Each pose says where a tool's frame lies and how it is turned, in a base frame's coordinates. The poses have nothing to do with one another.
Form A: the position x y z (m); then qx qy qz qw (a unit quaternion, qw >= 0).
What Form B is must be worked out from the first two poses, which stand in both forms.
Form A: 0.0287, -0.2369, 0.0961, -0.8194, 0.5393, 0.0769, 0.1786
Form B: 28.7, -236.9, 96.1, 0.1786, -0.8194, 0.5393, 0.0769
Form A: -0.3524, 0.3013, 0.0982, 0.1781, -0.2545, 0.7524, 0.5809
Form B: -352.4, 301.3, 98.2, 0.5809, 0.1781, -0.2545, 0.7524
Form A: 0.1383, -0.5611, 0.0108, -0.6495, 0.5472, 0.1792, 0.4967
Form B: 138.3, -561.1, 10.8, 0.4967, -0.6495, 0.5472, 0.1792
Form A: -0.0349, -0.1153, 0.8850, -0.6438, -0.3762, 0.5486, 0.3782
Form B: -34.9, -115.3, 885.0, 0.3782, -0.6438, -0.3762, 0.5486
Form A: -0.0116, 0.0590, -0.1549, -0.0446, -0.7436, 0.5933, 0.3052
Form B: -11.6, 59.0, -154.9, 0.3052, -0.0446, -0.7436, 0.5933
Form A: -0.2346, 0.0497, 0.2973, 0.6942, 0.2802, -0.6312, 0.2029
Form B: -234.6, 49.7, 297.3, 0.2029, 0.6942, 0.2802, -0.6312
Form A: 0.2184, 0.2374, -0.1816, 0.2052, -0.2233, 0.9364, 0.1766
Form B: 218.4, 237.4, -181.6, 0.1766, 0.2052, -0.2233, 0.9364
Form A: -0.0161, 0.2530, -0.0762, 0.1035, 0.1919, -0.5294, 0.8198
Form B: -16.1, 253.0, -76.2, 0.8198, 0.1035, 0.1919, -0.5294
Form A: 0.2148, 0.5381, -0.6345, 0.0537, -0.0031, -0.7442, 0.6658
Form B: 214.8, 538.1, -634.5, 0.6658, 0.0537, -0.0031, -0.7442
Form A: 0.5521, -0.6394, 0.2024, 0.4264, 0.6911, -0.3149, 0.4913
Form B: 552.1, -639.4, 202.4, 0.4913, 0.4264, 0.6911, -0.3149
